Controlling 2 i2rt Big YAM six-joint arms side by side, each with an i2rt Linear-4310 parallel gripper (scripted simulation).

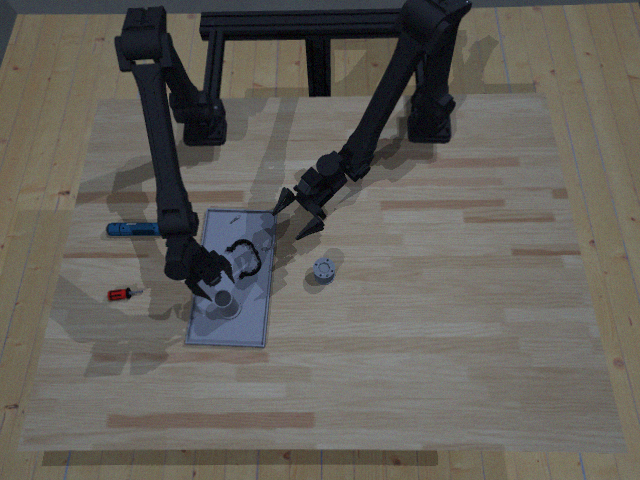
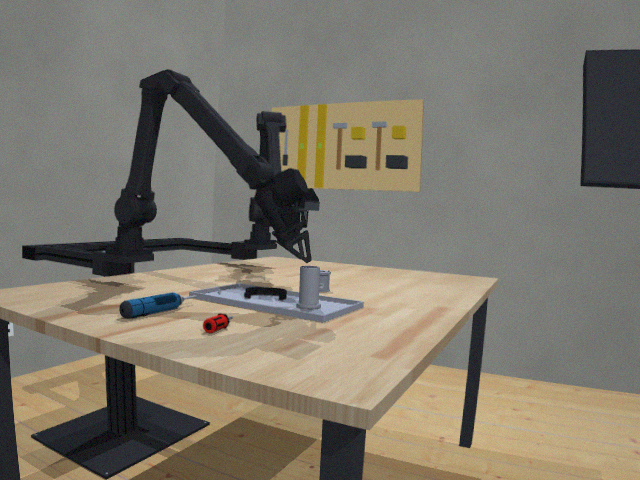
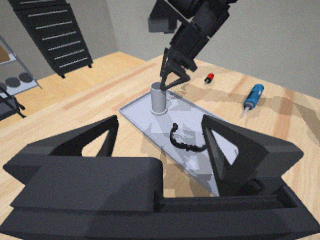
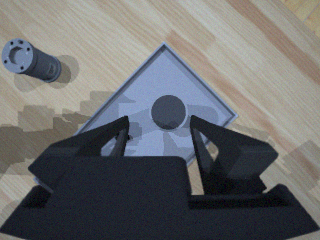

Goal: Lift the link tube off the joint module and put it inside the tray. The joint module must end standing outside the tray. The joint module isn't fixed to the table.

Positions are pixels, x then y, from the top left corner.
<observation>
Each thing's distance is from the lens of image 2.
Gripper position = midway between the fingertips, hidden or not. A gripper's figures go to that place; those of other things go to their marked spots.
my right gripper (image 2: 305,260): 123 cm
grey link tube (image 2: 309,275): 120 cm
tray (image 2: 331,307): 125 cm
blue screwdriver (image 2: 133,308): 108 cm
The marked spots on the tray and the blue screwdriver are 49 cm apart.
</observation>
